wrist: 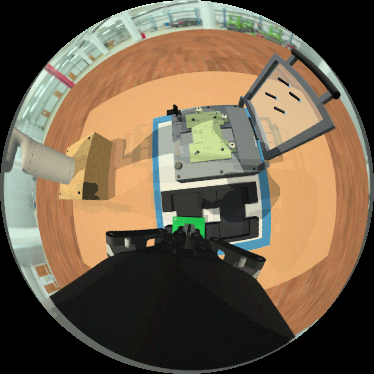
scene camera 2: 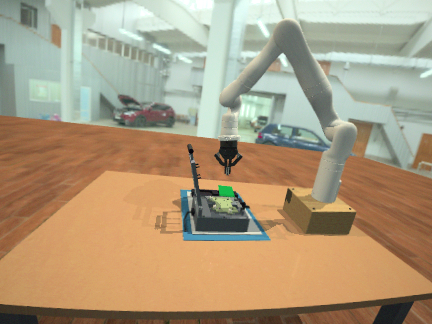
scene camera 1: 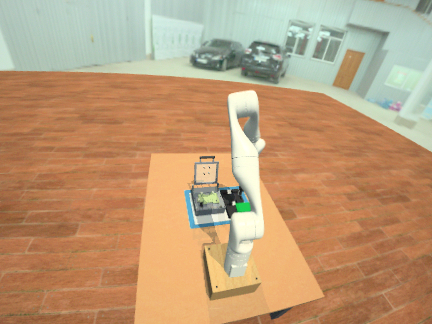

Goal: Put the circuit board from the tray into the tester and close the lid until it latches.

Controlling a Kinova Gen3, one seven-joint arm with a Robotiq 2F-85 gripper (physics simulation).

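Places are measured from the arm's base along level axes (x left, y back, z up), in millimetres.
Pixels of known places: gripper, fingertip midpoint: (wrist: pixel 188 230) (scene camera 2: pixel 227 174) (scene camera 1: pixel 239 194); arm's base, origin of the base link: (wrist: pixel 68 170) (scene camera 2: pixel 321 197) (scene camera 1: pixel 234 266).
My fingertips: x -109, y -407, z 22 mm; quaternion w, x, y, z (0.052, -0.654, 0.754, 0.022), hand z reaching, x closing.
Observation:
For each thing: its middle in the pictures, then the offset to it from my fingertips. "*": a spot on its surface instead. Level surfaces: height alone.
- circuit board, body centre: (wrist: pixel 187 240) (scene camera 2: pixel 225 191) (scene camera 1: pixel 244 207) dx -54, dy +15, dz -103 mm
- black tray, surface spot: (wrist: pixel 252 191) * dx +59, dy -129, dz -102 mm
- pale green plate, body centre: (wrist: pixel 209 130) (scene camera 2: pixel 222 205) (scene camera 1: pixel 207 197) dx +181, dy -30, dz -63 mm
- blue-edged mat, its level: dz -128 mm
- black latch part, surface spot: (wrist: pixel 175 112) (scene camera 2: pixel 243 205) * dx +219, dy +38, dz -40 mm
The circuit board (scene camera 1: pixel 243 207) (scene camera 2: pixel 226 191) (wrist: pixel 181 221) shows as a plain green face with no parts visible. It looks tilted up at one end of the black tray (scene camera 1: pixel 231 197) (wrist: pixel 252 191), and my fingers partly cover it in the wrist view. My gripper (scene camera 2: pixel 227 173) (wrist: pixel 188 230) is shut and empty, and hangs above the board, apart from it in scene camera 2. The grey tester (scene camera 1: pixel 215 209) (scene camera 2: pixel 220 223) (wrist: pixel 245 125) carries a pale green plate (wrist: pixel 212 142) with white posts. Its lid (scene camera 2: pixel 195 175) (wrist: pixel 300 141) stands open and upright.
The tester and tray stand side by side on a blue-edged mat (scene camera 1: pixel 189 212) (scene camera 2: pixel 190 237) (wrist: pixel 266 220). A black latch part (scene camera 2: pixel 244 205) (wrist: pixel 175 112) sticks out at the tester's side away from the lid. The arm's wooden base (scene camera 1: pixel 232 291) (scene camera 2: pixel 330 222) (wrist: pixel 100 170) stands beyond that side.

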